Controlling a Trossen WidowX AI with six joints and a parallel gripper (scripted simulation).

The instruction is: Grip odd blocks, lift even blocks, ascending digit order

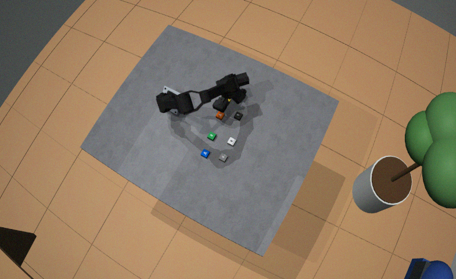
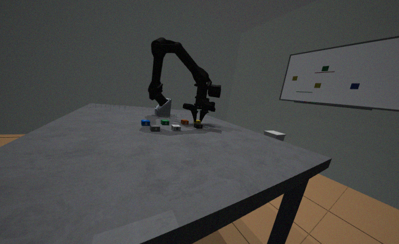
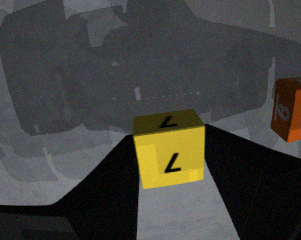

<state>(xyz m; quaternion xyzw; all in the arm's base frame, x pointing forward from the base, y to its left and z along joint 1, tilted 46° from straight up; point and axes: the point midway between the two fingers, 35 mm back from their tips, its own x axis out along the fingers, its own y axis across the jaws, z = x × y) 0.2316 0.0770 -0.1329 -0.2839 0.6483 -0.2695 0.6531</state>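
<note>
Right now my gripper tip is 10 mm past the yellow block. Round my gripper tip: black block: 90 mm ahead, 40 mm to the right; green block marked 2: 200 mm to the right, 30 mm ahead; orange block: 80 mm to the right, 10 mm ahead.
</note>
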